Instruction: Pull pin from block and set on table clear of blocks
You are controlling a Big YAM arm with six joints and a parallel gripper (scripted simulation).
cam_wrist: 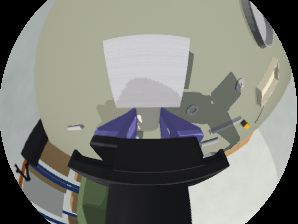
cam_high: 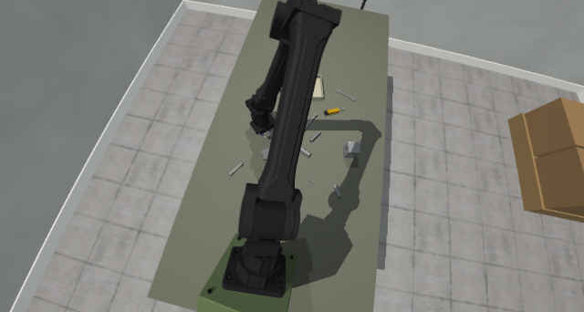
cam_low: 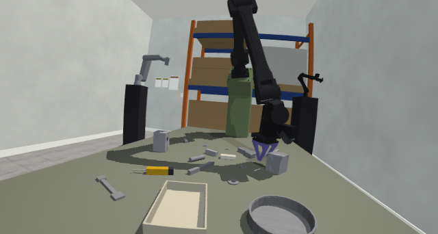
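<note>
Right now my hand is 10 mm short of the cream pin and 10 mm to the right of it. Also, from my hand: cream tray (280 mm ahead, 240 mm to the right, 20 mm below); then cream piece (50 mm behind, 120 mm to the right, 20 mm below); then round grey dish (310 mm ahead, 50 mm to the right, 20 mm below).
</note>
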